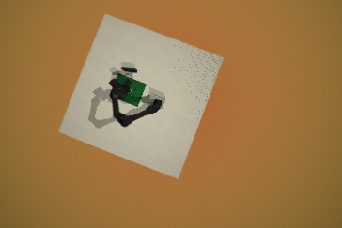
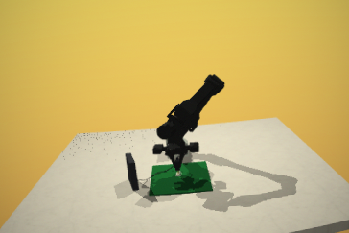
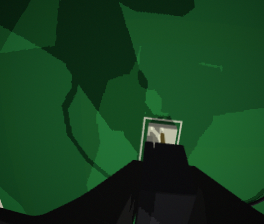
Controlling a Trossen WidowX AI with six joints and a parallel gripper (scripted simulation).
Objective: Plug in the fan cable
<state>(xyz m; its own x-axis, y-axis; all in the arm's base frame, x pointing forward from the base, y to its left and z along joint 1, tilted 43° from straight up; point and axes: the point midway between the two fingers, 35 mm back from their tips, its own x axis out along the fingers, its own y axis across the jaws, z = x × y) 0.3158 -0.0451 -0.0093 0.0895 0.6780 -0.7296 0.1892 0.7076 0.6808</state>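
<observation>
The fan plug lies 10 mm behind my gripper tip and 10 mm above it. From my gripper tip the other things lie so: four-pin fan header (10 mm behind, 40 mm below); green board (20 mm ahead, 60 mm below); black fan (30 mm ahead, 180 mm to the right, 20 mm above).
</observation>
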